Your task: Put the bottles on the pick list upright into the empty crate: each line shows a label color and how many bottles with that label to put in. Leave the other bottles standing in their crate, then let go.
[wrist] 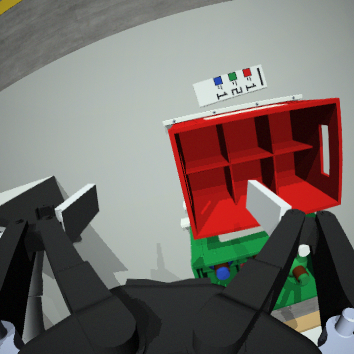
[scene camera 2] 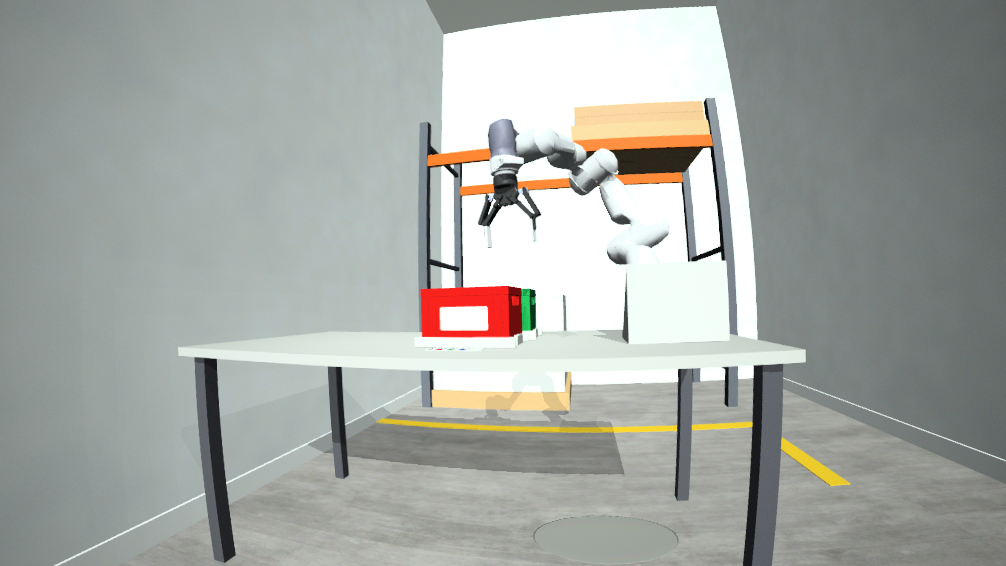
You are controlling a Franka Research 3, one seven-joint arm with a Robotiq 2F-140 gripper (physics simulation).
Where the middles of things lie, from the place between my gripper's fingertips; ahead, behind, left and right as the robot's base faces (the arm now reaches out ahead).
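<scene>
My hand is 29 cm above the white rail [scene camera 2: 446, 342]. As for the rest of its place, my hand is 7 cm to the right of the rail and 13 cm short of it.
</scene>
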